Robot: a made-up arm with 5 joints. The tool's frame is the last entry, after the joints. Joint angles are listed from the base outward.
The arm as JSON. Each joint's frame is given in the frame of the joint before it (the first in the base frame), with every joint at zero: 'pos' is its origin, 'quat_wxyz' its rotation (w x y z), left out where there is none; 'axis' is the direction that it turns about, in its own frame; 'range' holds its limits. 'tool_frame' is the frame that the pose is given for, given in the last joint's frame.
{
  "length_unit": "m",
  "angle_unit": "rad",
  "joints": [
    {
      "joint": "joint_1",
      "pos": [
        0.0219,
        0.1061,
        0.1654
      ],
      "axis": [
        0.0,
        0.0,
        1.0
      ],
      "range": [
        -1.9,
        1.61
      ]
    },
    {
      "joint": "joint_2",
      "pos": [
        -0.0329,
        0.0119,
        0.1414
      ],
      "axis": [
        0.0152,
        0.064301,
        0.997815
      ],
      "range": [
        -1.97,
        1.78
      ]
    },
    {
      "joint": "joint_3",
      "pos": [
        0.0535,
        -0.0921,
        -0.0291
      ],
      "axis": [
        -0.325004,
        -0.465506,
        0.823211
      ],
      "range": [
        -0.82,
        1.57
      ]
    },
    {
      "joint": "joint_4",
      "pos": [
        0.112,
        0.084,
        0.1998
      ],
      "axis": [
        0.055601,
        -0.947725,
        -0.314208
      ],
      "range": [
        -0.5,
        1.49
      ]
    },
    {
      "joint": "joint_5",
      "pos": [
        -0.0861,
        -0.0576,
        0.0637
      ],
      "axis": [
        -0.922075,
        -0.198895,
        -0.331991
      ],
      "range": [
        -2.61,
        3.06
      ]
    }
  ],
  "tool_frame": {
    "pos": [
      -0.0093,
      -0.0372,
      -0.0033
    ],
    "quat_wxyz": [
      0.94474,
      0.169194,
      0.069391,
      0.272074
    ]
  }
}
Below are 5 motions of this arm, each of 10 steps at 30 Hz.
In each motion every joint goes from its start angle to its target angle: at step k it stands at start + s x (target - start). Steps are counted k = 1, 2, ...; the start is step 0. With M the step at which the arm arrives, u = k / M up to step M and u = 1 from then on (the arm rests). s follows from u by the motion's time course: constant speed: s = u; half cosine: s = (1 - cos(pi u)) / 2; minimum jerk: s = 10 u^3 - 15 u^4 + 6 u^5.
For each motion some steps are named. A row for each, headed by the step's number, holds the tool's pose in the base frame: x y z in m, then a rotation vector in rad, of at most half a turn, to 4 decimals.
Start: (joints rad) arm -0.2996 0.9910 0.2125 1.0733 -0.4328
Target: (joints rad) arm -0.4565 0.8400 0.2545 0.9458 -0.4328
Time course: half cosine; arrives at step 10
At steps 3, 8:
3: 0.0643 0.1061 0.4040 0.7370 -0.7799 1.4628
8: 0.0554 0.0900 0.4134 0.6333 -0.7434 1.3144

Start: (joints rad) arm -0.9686 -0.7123 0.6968 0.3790 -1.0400
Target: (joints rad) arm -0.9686 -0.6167 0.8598 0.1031 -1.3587
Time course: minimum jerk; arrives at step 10
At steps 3, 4, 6, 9, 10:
3: -0.0330 0.1720 0.4563 0.5149 -0.5504 0.1892
4: -0.0320 0.1747 0.4583 0.5877 -0.5221 0.2351
6: -0.0297 0.1815 0.4629 0.7595 -0.4503 0.3334
9: -0.0282 0.1879 0.4664 0.9042 -0.3846 0.4043
10: -0.0281 0.1881 0.4665 0.9082 -0.3827 0.4061

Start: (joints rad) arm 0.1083 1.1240 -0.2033 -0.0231 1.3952
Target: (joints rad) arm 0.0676 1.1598 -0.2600 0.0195 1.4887
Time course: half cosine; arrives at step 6
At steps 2, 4, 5, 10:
2: 0.1255 0.1696 0.5583 -0.9240 -0.1971 1.0331
4: 0.1269 0.1708 0.5557 -0.9545 -0.2042 0.9774
5: 0.1274 0.1713 0.5548 -0.9659 -0.2064 0.9569
10: 0.1276 0.1715 0.5544 -0.9701 -0.2072 0.9495

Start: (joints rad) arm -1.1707 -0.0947 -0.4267 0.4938 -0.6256
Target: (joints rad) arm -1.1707 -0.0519 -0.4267 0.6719 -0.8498
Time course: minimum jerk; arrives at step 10
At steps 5, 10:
5: -0.0528 0.0192 0.4529 0.4729 -0.9106 -0.6625
10: -0.0434 0.0171 0.4419 0.4497 -0.9942 -0.5520

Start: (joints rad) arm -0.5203 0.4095 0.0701 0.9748 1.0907
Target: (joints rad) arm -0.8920 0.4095 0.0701 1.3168 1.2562
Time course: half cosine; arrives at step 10
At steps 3, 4, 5, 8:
3: 0.0075 0.0941 0.4192 -0.6444 -0.6854 -0.6757
4: 0.0095 0.0974 0.4126 -0.6730 -0.7034 -0.7710
5: 0.0125 0.1008 0.4054 -0.7054 -0.7224 -0.8767
8: 0.0237 0.1067 0.3873 -0.7940 -0.7681 -1.1534

